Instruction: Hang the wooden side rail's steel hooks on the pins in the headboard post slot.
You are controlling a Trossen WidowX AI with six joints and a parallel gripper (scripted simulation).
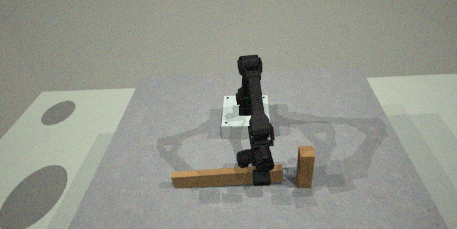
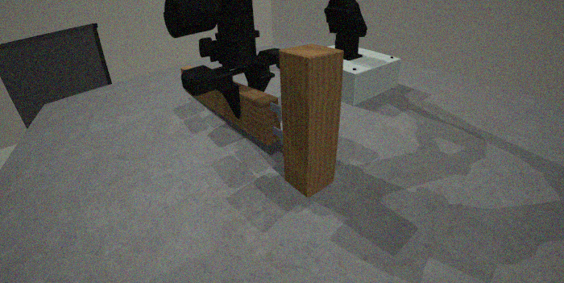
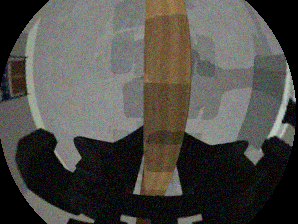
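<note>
Now: the headboard post 160 mm to the left of my gripper tip and 40 mm above it.
</note>
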